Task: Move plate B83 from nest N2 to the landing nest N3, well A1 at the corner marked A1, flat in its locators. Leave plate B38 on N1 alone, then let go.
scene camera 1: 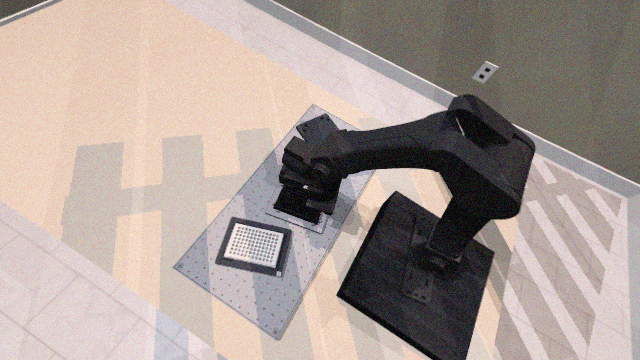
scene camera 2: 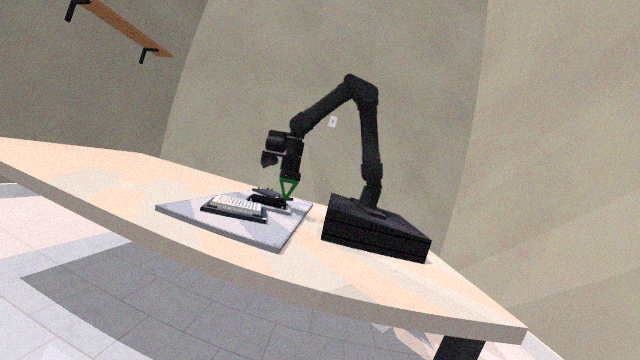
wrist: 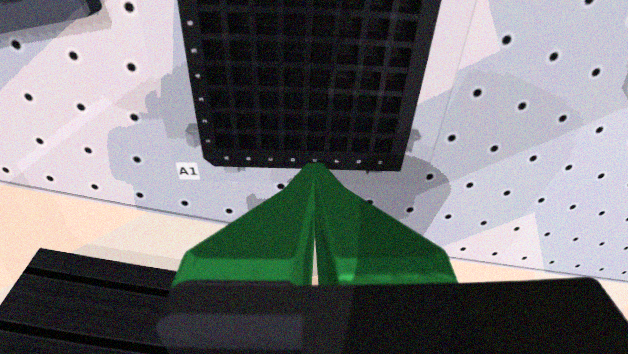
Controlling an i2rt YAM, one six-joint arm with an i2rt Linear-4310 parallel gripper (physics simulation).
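The black plate, B83 by elimination (scene camera 1: 295, 202) (scene camera 2: 267, 201) (wrist: 305, 90), lies on the pale middle nest (scene camera 1: 295, 220) (wrist: 441, 75). Its notched corner is beside the A1 label (wrist: 188, 171) in the wrist view. It looks level; I cannot tell whether it is fully down in the locators. My green gripper (scene camera 2: 286, 198) (wrist: 314, 177) is shut and empty, its tips at the middle of the plate's near short edge; contact is unclear. The tips are hidden in scene camera 1. White plate B38 (scene camera 1: 252, 245) (scene camera 2: 235, 204) sits in a dark nest (scene camera 1: 223, 260) (wrist: 45, 17).
Another dark nest (scene camera 1: 317, 125) (scene camera 2: 267, 191) stands behind the black plate, partly hidden by the arm. All stand on a perforated grey board (scene camera 1: 250, 305) (scene camera 2: 265, 240). The arm's black base box (scene camera 1: 380, 260) (scene camera 2: 375, 230) is to the right of the board.
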